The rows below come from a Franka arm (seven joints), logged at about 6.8 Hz.
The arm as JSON. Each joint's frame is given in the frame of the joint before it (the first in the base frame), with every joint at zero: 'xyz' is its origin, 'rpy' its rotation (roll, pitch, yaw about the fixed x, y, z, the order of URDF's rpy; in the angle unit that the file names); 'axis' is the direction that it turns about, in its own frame. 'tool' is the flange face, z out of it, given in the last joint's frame.
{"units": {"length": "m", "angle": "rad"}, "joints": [
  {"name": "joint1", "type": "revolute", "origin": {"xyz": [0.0, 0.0, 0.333], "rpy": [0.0, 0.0, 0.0]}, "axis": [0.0, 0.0, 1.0]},
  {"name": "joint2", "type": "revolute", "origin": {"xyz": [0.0, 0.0, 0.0], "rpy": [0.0, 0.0, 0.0]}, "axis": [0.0, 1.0, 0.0]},
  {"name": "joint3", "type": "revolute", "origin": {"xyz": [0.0, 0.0, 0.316], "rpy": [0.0, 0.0, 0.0]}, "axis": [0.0, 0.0, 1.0]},
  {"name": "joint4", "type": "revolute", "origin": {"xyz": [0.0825, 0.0, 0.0], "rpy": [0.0, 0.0, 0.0]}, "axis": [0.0, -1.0, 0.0]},
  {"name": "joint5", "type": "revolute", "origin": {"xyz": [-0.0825, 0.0, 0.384], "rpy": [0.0, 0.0, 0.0]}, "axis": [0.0, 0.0, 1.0]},
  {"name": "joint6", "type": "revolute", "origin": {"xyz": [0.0, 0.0, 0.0], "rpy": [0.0, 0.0, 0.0]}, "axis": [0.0, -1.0, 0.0]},
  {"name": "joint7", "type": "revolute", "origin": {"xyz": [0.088, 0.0, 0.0], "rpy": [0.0, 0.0, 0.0]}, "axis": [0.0, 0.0, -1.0]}
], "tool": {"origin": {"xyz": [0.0, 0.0, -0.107], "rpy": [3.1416, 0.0, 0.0]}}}
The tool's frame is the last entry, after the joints.
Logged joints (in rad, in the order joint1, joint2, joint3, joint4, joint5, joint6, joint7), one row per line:
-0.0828 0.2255 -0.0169 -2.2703 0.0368 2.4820 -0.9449
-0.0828 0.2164 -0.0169 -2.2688 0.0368 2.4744 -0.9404
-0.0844 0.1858 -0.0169 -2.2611 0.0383 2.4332 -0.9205
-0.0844 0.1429 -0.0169 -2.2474 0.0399 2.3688 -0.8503
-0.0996 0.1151 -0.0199 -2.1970 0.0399 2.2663 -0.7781
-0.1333 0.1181 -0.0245 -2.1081 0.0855 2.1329 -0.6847
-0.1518 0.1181 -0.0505 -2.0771 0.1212 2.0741 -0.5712
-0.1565 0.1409 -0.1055 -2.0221 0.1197 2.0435 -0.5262
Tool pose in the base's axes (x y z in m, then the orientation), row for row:
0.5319 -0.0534 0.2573 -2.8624 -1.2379 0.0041
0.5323 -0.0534 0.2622 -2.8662 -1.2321 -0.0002
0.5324 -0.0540 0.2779 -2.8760 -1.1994 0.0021
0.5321 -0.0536 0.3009 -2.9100 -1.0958 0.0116
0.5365 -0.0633 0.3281 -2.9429 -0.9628 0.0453
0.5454 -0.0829 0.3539 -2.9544 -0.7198 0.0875
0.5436 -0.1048 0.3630 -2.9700 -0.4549 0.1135
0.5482 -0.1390 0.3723 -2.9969 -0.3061 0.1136
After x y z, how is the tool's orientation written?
As a rotation vector, in radians.
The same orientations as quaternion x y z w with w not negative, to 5 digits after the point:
-0.91778 -0.39691 0.00131 0.01149
-0.91866 -0.39491 -0.00006 0.01089
-0.92288 -0.38488 0.00067 0.01276
-0.93572 -0.35236 0.00373 0.01604
-0.95009 -0.31083 0.01462 0.02243
-0.96998 -0.23632 0.02873 0.04974
-0.98552 -0.15095 0.03766 0.06736
-0.99212 -0.10133 0.03761 0.06344

